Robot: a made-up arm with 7 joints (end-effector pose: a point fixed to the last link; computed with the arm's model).
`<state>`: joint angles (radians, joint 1 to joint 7).
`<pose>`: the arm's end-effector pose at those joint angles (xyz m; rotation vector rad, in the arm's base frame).
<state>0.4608 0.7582 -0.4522 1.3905 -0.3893 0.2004 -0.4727</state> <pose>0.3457 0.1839 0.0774 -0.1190 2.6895 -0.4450</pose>
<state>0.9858 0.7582 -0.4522 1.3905 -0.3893 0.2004 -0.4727</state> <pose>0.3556 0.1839 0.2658 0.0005 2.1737 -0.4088</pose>
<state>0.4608 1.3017 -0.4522 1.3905 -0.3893 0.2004 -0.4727</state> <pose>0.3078 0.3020 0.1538 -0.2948 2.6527 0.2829</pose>
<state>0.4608 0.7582 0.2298 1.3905 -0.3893 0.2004 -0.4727</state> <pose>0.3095 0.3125 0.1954 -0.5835 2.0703 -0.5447</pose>
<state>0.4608 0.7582 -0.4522 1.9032 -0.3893 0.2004 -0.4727</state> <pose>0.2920 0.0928 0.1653 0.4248 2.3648 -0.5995</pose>
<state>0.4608 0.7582 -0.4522 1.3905 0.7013 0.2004 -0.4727</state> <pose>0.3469 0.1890 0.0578 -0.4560 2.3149 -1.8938</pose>
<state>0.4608 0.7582 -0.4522 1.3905 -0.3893 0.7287 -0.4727</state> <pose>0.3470 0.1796 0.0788 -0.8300 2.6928 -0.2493</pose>
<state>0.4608 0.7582 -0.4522 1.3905 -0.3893 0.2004 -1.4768</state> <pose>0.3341 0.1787 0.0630 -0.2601 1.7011 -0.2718</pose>
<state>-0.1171 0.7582 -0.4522 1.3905 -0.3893 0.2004 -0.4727</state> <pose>0.2280 0.1839 -0.0931 0.2587 -2.9434 0.4216</pose>
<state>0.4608 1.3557 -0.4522 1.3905 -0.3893 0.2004 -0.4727</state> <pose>0.3026 0.3109 0.1642 -0.3112 2.6396 0.3542</pose>
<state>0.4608 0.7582 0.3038 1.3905 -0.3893 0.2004 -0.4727</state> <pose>0.2990 0.3264 0.2049 -0.6256 1.9992 -0.5515</pose>
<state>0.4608 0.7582 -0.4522 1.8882 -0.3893 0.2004 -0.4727</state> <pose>0.2944 0.0951 0.1629 0.4099 2.3757 -0.5956</pose>
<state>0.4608 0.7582 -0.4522 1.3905 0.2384 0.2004 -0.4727</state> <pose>0.3469 0.1895 0.0667 -0.3160 2.5676 -1.2893</pose>
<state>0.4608 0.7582 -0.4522 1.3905 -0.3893 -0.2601 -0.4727</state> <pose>0.3466 0.1878 0.0760 0.4819 2.5536 -0.5867</pose>
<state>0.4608 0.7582 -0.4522 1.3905 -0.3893 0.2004 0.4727</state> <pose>0.3639 0.1839 0.0764 -0.0940 -2.5838 0.4383</pose>
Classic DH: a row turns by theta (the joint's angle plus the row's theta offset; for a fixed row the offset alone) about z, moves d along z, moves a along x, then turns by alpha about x. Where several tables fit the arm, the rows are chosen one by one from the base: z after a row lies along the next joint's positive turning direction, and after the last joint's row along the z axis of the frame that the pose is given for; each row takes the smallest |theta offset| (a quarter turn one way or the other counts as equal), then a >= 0, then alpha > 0; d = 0 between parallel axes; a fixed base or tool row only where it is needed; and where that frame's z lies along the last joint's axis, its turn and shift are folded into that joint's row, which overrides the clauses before.
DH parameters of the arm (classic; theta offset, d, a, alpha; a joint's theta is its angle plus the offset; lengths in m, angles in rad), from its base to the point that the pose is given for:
base (fixed): 0 0.19 0 1.5708
joint 1: 1.5708 -0.09 0 1.5708
joint 2: -1.5708 0.02 0.01 -1.5708
joint 3: -1.5708 -0.2 0 1.5708
joint 4: 0 0.02 0 -1.5708
joint 5: 0 -0.28 -0.01 -1.5708
joint 6: -1.5708 0 0 1.5708
joint 7: 0 0 0 1.5708
tool (fixed): 0 -0.02 0 0

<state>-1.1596 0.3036 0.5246 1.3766 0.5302 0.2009 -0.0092</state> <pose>-0.0969 0.3040 -0.1342 1.7683 -1.5084 1.4672</pose>
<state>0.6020 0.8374 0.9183 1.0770 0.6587 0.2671 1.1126</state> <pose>0.2094 0.4871 0.2235 0.8983 1.7711 -1.9455</pose>
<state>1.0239 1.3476 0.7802 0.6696 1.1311 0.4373 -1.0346</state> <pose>0.0639 0.5172 0.3192 -0.7667 -0.0782 -1.7209</pose>
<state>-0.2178 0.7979 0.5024 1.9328 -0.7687 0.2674 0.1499</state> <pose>0.2504 0.2537 0.1683 -0.5007 2.8506 0.0251</pose>
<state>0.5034 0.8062 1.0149 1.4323 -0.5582 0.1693 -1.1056</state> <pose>0.1446 0.4178 0.2683 -0.9410 0.7130 -0.0455</pose>
